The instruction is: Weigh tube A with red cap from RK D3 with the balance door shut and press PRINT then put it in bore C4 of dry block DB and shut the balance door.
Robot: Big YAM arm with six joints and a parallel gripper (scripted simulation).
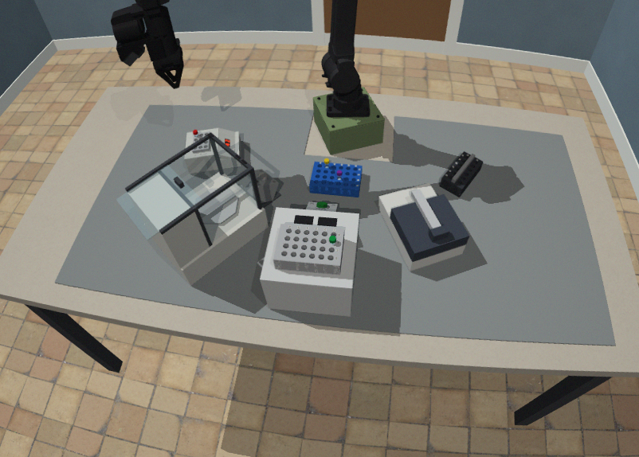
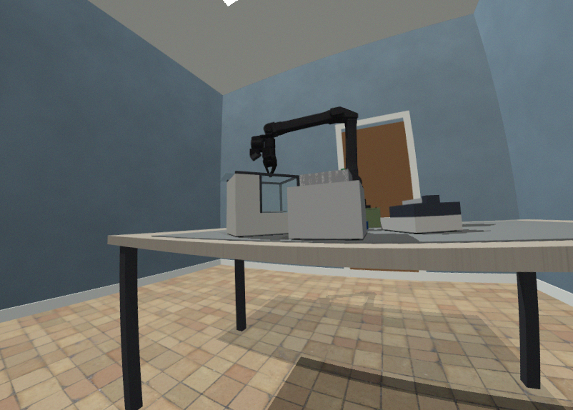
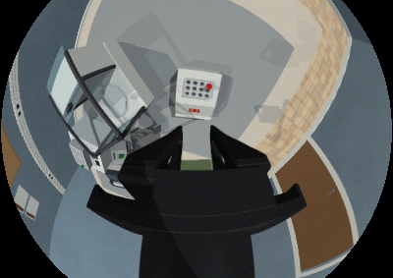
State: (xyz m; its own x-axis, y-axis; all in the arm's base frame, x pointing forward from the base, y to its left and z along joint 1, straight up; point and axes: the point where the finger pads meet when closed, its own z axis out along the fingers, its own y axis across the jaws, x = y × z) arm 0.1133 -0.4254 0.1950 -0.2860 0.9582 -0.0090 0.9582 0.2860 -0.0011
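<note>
Right now my hand is 29 cm short of the balance door, 4 cm to the right of it and 7 cm above it. Also, from my hand: blue tube rack RK (9 cm ahead, 39 cm to the left, 27 cm below); grey well block (40 cm ahead, 34 cm to the left, 13 cm below); spectrophotometer SP (26 cm ahead, 59 cm to the left, 21 cm below).
</note>
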